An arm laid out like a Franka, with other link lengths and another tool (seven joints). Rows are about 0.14 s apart.
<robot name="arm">
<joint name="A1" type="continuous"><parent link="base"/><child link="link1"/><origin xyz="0.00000 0.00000 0.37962" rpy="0.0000 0.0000 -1.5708"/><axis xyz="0 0 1"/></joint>
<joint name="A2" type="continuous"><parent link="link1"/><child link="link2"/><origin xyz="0.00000 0.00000 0.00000" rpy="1.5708 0.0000 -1.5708"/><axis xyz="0 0 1"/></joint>
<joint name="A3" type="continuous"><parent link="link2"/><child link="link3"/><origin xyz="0.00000 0.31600 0.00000" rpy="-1.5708 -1.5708 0.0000"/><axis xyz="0 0 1"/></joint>
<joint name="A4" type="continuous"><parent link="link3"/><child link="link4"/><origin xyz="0.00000 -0.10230 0.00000" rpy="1.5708 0.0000 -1.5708"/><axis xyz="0 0 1"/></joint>
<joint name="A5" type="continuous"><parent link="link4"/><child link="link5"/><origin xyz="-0.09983 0.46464 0.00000" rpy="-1.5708 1.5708 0.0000"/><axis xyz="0 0 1"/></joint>
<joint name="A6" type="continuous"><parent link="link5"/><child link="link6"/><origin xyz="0.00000 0.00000 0.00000" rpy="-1.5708 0.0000 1.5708"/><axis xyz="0 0 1"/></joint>
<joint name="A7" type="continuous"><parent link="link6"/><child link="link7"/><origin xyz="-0.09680 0.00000 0.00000" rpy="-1.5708 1.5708 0.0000"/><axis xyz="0 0 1"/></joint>
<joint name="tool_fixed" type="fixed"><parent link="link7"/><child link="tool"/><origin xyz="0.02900 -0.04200 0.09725" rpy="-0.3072 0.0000 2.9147"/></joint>
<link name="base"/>
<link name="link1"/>
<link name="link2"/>
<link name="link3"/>
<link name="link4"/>
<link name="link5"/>
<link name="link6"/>
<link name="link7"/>
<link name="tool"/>
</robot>
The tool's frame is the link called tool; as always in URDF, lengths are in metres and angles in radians. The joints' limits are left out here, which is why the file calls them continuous.
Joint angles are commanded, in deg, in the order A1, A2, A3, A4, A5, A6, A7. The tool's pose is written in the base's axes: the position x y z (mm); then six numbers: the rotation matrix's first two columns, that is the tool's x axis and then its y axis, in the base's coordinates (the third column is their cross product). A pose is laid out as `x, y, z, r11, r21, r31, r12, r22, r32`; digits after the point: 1 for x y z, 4 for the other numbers.
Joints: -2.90 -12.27 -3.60 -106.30 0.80 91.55 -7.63
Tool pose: 549.4, -41.2, 678.1, 0.2443, -0.9688, -0.0409, -0.9113, -0.2438, 0.3318
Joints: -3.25 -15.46 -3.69 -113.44 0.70 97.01 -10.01
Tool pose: 535.6, -46.1, 648.0, 0.2774, -0.9602, -0.0338, -0.9115, -0.2741, 0.3067
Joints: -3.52 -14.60 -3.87 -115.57 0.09 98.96 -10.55
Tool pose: 539.2, -51.8, 621.9, 0.2799, -0.9595, -0.0312, -0.9046, -0.2745, 0.3262
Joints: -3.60 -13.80 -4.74 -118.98 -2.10 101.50 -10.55
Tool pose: 538.8, -63.9, 584.5, 0.2730, -0.9619, -0.0116, -0.8947, -0.2583, 0.3644
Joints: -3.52 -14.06 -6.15 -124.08 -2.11 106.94 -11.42
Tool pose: 532.6, -75.9, 545.0, 0.2692, -0.9630, -0.0149, -0.8996, -0.2570, 0.3530
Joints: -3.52 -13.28 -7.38 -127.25 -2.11 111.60 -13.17
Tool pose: 530.2, -88.0, 512.8, 0.2807, -0.9597, -0.0153, -0.9009, -0.2689, 0.3406
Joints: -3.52 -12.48 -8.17 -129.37 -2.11 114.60 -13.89
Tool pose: 527.9, -94.9, 488.7, 0.2811, -0.9595, -0.0171, -0.9013, -0.2700, 0.3386
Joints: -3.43 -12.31 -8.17 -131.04 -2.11 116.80 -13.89
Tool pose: 525.6, -93.1, 474.3, 0.2836, -0.9588, -0.0143, -0.9028, -0.2720, 0.3332
